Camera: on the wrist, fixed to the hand. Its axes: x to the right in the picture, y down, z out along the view.
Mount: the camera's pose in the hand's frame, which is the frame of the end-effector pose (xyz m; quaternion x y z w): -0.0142 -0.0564 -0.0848 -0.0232 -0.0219 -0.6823 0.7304
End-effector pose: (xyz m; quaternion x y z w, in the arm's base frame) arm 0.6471 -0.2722 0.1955 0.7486 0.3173 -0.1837 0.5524
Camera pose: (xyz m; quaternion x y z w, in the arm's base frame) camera 0.5921 -0.1854 0.1916 0.3134 0.7347 -0.5201 0.3024
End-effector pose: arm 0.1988 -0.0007 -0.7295 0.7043 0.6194 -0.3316 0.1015
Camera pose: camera 0.1746 0.0468 -0.6416 -0.0822 -0.9384 0.3125 0.1222
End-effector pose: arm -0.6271 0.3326 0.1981 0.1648 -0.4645 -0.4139 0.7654
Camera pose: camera -0.5855 0.2985 0.1104 0.4105 -0.2340 -0.8389 0.2703
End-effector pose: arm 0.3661 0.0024 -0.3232 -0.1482 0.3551 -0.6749 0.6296
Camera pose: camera 0.2715 0.0382 -0.3418 -0.3799 0.1601 -0.9110 0.0037
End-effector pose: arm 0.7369 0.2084 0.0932 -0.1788 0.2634 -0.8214 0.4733
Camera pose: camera 0.6592 0.2664 0.0589 0.3393 -0.0791 0.9128 0.2131
